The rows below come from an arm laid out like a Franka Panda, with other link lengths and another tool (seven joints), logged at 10 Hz.
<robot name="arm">
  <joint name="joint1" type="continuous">
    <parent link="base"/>
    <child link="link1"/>
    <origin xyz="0 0 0.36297" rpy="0 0 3.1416"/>
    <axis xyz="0 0 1"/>
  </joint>
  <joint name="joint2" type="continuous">
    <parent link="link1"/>
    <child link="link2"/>
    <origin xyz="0 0 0" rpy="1.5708 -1.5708 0"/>
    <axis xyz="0 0 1"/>
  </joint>
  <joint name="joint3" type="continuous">
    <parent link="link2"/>
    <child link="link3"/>
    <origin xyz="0.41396 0 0" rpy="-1.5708 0 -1.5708"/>
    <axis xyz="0 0 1"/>
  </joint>
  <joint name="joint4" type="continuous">
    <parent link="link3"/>
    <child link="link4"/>
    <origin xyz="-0.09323 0 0" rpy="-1.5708 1.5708 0"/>
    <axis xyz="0 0 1"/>
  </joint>
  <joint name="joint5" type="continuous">
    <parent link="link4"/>
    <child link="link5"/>
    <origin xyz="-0.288 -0.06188 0" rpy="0 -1.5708 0"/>
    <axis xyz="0 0 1"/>
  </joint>
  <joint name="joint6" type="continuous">
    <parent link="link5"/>
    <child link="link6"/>
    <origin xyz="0 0 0" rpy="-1.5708 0 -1.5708"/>
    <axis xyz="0 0 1"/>
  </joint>
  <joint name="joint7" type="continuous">
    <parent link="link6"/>
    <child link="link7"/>
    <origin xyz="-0.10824 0 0" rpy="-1.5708 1.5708 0"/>
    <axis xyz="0 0 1"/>
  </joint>
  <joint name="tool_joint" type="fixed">
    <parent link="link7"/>
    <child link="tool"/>
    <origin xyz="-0.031 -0.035 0.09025" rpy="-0.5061 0 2.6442"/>
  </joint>
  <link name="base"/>
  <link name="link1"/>
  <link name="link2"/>
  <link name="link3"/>
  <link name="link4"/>
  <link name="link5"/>
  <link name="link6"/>
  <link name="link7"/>
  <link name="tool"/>
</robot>
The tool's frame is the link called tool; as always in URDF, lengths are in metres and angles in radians. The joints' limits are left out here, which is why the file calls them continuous.
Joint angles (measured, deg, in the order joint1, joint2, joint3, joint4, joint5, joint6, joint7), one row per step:
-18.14, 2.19, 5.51, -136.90, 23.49, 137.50, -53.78
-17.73, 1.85, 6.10, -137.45, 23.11, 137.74, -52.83
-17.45, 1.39, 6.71, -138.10, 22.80, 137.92, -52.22
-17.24, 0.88, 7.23, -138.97, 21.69, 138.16, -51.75
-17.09, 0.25, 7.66, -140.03, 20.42, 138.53, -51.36
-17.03, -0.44, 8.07, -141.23, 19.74, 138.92, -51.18
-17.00, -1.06, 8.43, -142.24, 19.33, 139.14, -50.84
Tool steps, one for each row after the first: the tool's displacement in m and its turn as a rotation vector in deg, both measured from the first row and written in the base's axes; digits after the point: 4 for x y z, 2 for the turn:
-0.0011, 0.0080, 0.0001, -0.26, 0.31, 0.31
-0.0031, 0.0153, 0.0004, -0.50, 0.54, 0.80
-0.0061, 0.0215, 0.0004, -1.28, 0.95, 1.87
-0.0103, 0.0265, 0.0005, -2.23, 1.30, 2.95
-0.0159, 0.0309, -0.0002, -2.82, 1.59, 3.69
-0.0211, 0.0347, -0.0008, -3.18, 1.92, 4.02

